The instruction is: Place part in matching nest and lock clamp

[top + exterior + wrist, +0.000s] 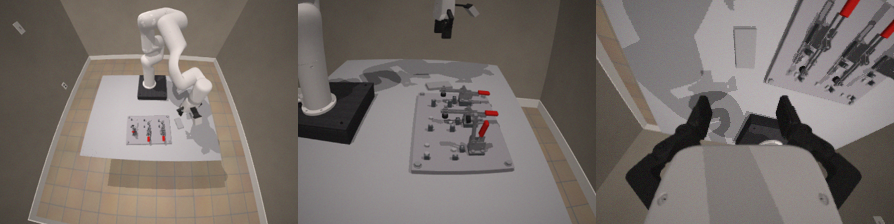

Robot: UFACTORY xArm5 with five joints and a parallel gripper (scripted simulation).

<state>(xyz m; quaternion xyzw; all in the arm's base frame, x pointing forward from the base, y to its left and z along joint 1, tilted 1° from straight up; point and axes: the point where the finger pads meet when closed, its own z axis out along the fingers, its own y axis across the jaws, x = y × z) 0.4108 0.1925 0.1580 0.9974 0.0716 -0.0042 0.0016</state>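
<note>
Now: the grey block part 21 cm below my hand. From my hand the other things lie so: grey fixture plate (2 cm ahead, 26 cm to the right, 21 cm below).
</note>
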